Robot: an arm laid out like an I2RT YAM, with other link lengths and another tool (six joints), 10 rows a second.
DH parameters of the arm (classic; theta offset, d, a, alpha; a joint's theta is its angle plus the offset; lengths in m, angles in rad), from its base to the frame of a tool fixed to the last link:
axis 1: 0 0.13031 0.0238 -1.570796
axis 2: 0 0 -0.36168 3.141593
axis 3: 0.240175 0 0.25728 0
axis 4: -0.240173 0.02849 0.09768 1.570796
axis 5: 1.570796 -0.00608 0 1.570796
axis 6: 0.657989 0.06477 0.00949 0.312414
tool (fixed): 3.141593 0.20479 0 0
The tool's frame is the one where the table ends.
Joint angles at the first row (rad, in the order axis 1, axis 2, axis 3, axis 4, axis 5, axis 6):
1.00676, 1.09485, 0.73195, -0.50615, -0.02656, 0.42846
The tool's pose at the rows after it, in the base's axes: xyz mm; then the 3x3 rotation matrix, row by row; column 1 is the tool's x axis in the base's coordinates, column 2 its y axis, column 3 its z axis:
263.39, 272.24, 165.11; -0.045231, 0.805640, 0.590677; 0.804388, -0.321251, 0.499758; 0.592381, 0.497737, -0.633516
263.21, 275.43, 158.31; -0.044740, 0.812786, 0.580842; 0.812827, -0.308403, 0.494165; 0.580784, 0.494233, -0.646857
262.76, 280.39, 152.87; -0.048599, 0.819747, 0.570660; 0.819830, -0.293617, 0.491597; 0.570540, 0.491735, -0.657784
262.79, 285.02, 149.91; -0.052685, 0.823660, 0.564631; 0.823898, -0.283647, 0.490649; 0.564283, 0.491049, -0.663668
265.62, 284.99, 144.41; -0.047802, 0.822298, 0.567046; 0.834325, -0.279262, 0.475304; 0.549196, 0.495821, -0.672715
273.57, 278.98, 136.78; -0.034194, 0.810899, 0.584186; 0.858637, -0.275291, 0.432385; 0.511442, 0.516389, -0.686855
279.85, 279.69, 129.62; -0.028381, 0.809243, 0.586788; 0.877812, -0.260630, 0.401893; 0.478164, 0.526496, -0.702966
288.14, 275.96, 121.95; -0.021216, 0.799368, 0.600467; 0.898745, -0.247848, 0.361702; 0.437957, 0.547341, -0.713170
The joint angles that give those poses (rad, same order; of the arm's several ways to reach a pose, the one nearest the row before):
1.01070, 1.10052, 0.73018, -0.48746, -0.03871, 0.42802
1.01320, 1.12422, 0.73036, -0.48206, -0.04197, 0.42523
1.01919, 1.14915, 0.73384, -0.47593, -0.04455, 0.42182
1.02546, 1.16837, 0.73850, -0.47001, -0.04449, 0.42026
1.02700, 1.18898, 0.73945, -0.46614, -0.03295, 0.42030
1.02773, 1.21948, 0.74718, -0.47585, 0.00621, 0.42012
1.02777, 1.26304, 0.76635, -0.48429, 0.02611, 0.41437
1.02765, 1.30100, 0.77623, -0.48836, 0.06162, 0.40807

